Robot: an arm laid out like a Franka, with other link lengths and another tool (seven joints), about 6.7 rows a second.
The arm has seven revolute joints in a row. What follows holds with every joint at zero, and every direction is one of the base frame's. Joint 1 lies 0.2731 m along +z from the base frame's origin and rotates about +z. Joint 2 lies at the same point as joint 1 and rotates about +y. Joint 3 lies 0.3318 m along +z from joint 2 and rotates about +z. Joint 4 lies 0.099 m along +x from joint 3 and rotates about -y. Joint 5 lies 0.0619 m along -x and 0.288 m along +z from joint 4 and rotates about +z. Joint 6 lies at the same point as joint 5 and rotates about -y. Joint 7 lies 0.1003 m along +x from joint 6 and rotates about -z. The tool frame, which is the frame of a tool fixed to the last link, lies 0.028 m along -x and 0.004 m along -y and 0.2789 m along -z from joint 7; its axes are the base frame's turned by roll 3.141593, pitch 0.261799 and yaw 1.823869 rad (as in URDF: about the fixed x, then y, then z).
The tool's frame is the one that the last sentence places.
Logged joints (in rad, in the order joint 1, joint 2, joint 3, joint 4, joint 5, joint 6, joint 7), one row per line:
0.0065 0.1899 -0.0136 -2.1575 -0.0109 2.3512 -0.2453
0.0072 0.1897 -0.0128 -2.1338 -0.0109 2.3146 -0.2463
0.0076 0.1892 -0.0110 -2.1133 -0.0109 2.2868 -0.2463
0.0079 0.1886 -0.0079 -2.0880 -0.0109 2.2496 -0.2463
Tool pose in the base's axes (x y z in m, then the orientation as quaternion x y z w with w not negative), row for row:
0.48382 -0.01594 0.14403 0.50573 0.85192 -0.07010 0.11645
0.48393 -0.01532 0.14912 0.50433 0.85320 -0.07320 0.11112
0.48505 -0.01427 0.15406 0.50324 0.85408 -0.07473 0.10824
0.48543 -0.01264 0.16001 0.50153 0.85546 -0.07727 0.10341
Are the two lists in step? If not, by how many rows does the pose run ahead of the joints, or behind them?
They are in step.
